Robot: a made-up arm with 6 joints. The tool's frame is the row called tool.
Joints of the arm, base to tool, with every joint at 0 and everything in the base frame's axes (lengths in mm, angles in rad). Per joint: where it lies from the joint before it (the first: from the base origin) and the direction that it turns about. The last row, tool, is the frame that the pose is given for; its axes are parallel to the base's.
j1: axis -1 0 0 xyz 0.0 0.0 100.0
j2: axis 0 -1 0 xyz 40.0 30.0 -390.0
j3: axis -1 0 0 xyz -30.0 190.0 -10.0
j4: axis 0 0 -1 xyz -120.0 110.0 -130.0
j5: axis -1 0 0 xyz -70.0 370.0 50.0
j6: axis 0 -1 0 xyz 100.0 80.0 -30.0
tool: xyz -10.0 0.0 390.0
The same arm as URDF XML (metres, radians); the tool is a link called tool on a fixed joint. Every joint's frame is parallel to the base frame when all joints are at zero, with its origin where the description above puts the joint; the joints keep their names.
<robot name="arm">
<joint name="tool_joint" type="fixed"><parent link="link6"/><child link="tool"/><origin xyz="-0.01 0 0.39"/></joint>
<joint name="j6" type="continuous"><parent link="link5"/><child link="link6"/><origin xyz="0.1 0.08 -0.03"/><axis xyz="0 -1 0"/></joint>
<joint name="j5" type="continuous"><parent link="link4"/><child link="link5"/><origin xyz="-0.07 0.37 0.05"/><axis xyz="-1 0 0"/></joint>
<joint name="j4" type="continuous"><parent link="link3"/><child link="link4"/><origin xyz="-0.12 0.11 -0.13"/><axis xyz="0 0 -1"/></joint>
<joint name="j3" type="continuous"><parent link="link2"/><child link="link3"/><origin xyz="-0.03 0.19 -0.01"/><axis xyz="-1 0 0"/></joint>
<joint name="j2" type="continuous"><parent link="link1"/><child link="link2"/><origin xyz="0.04 0.03 -0.39"/><axis xyz="0 -1 0"/></joint>
<joint name="j1" type="continuous"><parent link="base"/><child link="link1"/><origin xyz="0 0 0.1"/><axis xyz="-1 0 0"/></joint>
<link name="base"/>
<link name="link1"/>
<link name="link2"/>
<link name="link3"/>
<link name="link4"/>
<link name="link5"/>
<link name="link6"/>
<link name="tool"/>
</robot>

